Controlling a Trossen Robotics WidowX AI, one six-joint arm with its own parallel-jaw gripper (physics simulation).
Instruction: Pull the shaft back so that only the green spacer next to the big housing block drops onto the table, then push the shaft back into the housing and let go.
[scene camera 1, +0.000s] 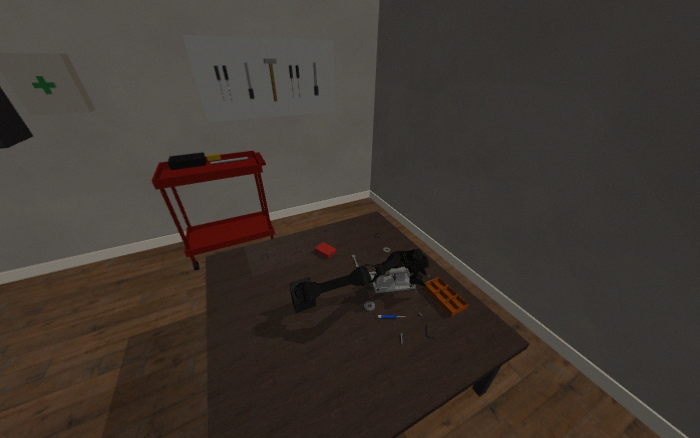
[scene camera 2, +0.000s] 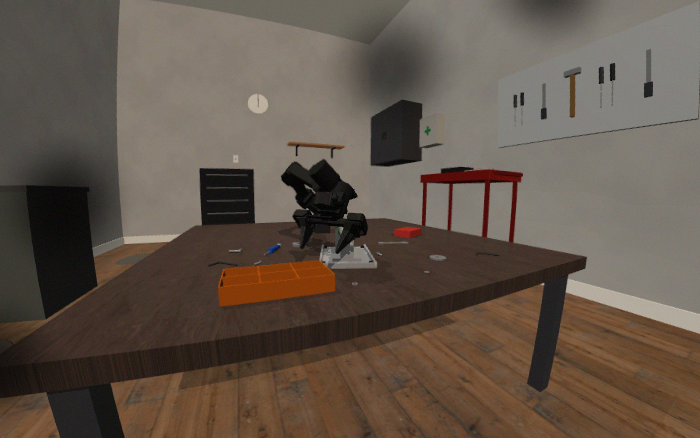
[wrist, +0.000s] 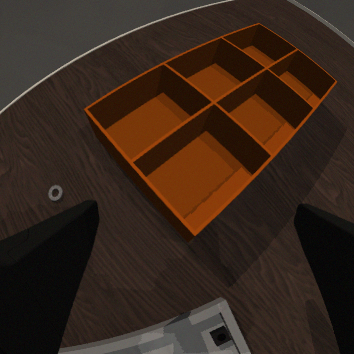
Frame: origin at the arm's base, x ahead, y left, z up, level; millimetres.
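Seen in the pictures: gripper, fingertip midpoint: (scene camera 1: 425, 280) (scene camera 2: 318, 250) (wrist: 202, 213); arm's base, origin of the base link: (scene camera 1: 301, 291).
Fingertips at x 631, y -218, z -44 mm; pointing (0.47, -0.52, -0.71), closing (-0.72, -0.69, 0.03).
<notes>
Pixels of each thing's top centre, then the offset from my fingertips to it.
- spacer, middle of its top: (scene camera 2: 345, 221) (scene camera 1: 388, 268) dx -154, dy +140, dz +45 mm
- orange compartment tray, middle of its top: (wrist: 243, 82) (scene camera 2: 276, 271) (scene camera 1: 445, 293) dx +44, dy -103, dz -25 mm
- small ring, middle of its top: (wrist: 54, 192) (scene camera 2: 354, 283) dx +87, dy +51, dz -58 mm
- blue screwdriver, middle of its top: (scene camera 2: 272, 246) (scene camera 1: 392, 315) dx -272, dy -67, dz -42 mm
- grey disc, middle of its top: (scene camera 1: 369, 305) dx -335, dy +43, dz -50 mm
- red box, middle of its top: (scene camera 2: 408, 228) (scene camera 1: 325, 248) dx -350, dy +552, dz -30 mm
The light grey fixture has a flat base (scene camera 1: 380, 287) (scene camera 2: 363, 264) (wrist: 224, 307) and a raised housing block (scene camera 1: 402, 277). A bit of green, seemingly a spacer (scene camera 1: 388, 271) (scene camera 2: 338, 231), shows up on the fixture beside the arm; whether it touches the housing block is too small to tell. The shaft is mostly hidden by the arm and cannot be told clearly. My gripper (scene camera 2: 321, 248) (wrist: 202, 213) is open and empty, its fingers wide apart. It hangs at the fixture, with one finger in front of the housing in scene camera 2. In the wrist view a corner of the base shows below, between the fingers.
An orange compartment tray (scene camera 2: 273, 290) (wrist: 195, 232) stands beside the fixture near the table edge. A small ring (scene camera 2: 354, 283) (wrist: 50, 193) lies near it. A blue screwdriver (scene camera 1: 388, 316) (scene camera 2: 274, 249), a grey disc (scene camera 1: 366, 305) and a red box (scene camera 1: 325, 250) (scene camera 2: 407, 232) lie around the fixture.
</notes>
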